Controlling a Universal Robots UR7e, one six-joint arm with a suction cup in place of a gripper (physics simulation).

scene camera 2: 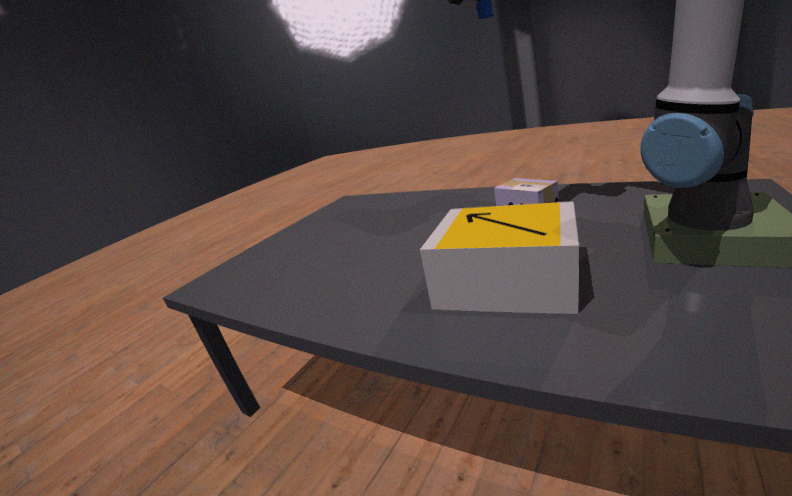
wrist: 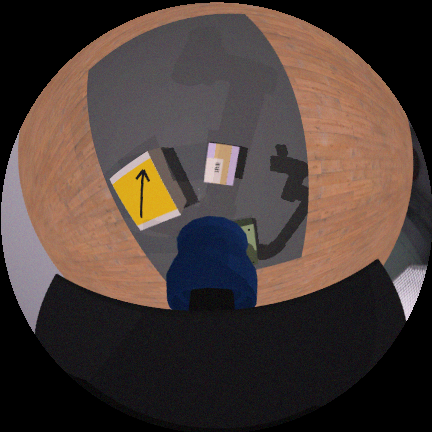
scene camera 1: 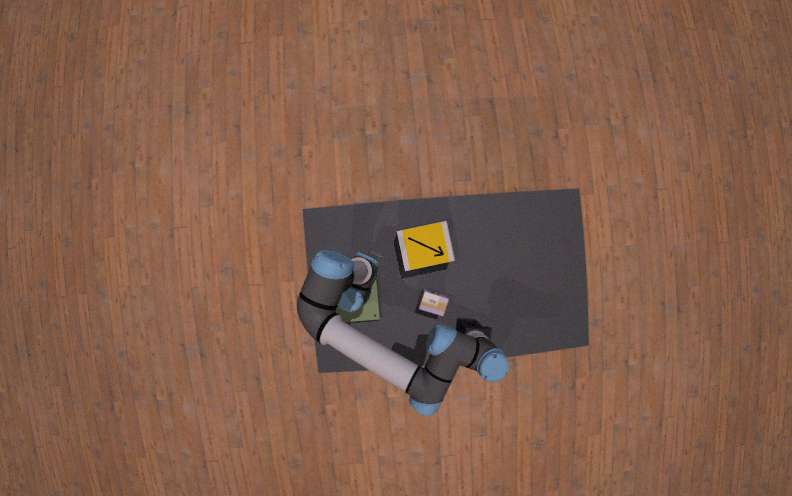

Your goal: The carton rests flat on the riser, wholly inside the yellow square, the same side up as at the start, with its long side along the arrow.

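The carton (scene camera 1: 433,303) (scene camera 2: 526,192) (wrist: 221,164), lilac, tan and white with a printed label on top, lies flat on the table, apart from the riser. The riser (scene camera 1: 450,240) (scene camera 2: 502,280) (wrist: 171,180) is a white block. Its top bears the yellow square (scene camera 1: 420,257) (scene camera 2: 496,236) (wrist: 159,200) with a black arrow (scene camera 1: 425,246) (scene camera 2: 507,225) (wrist: 142,195). My gripper, a blue suction cup (scene camera 2: 484,8) (wrist: 212,250), is off and holds nothing. It hangs high above the table, away from the carton; the arm hides it in scene camera 1.
The dark grey table (scene camera 1: 526,233) (scene camera 2: 327,280) (wrist: 135,100) stands on a wooden floor. The arm's base sits on a green block (scene camera 1: 368,316) (scene camera 2: 724,251) (wrist: 251,235) at the table's left in scene camera 1. The arm reaches along the near table edge there.
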